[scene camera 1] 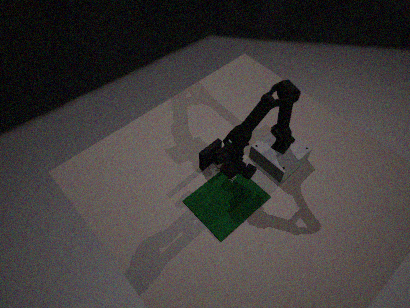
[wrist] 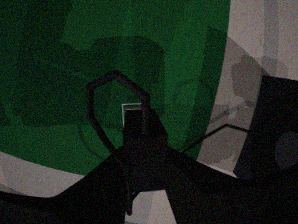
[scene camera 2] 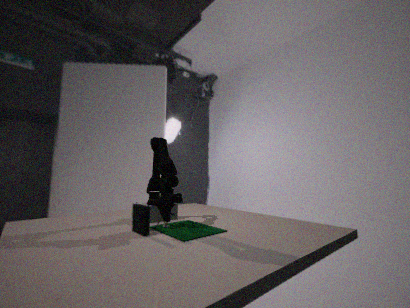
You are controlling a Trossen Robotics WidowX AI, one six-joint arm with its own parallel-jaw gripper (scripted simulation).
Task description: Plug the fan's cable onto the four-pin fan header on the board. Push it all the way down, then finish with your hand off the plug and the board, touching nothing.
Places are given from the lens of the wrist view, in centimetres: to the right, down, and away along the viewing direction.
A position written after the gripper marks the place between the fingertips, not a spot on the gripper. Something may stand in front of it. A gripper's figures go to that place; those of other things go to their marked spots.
gripper [wrist: 142, 151]: 0, 2, 9
fan plug [wrist: 146, 153]: 0, 1, 5
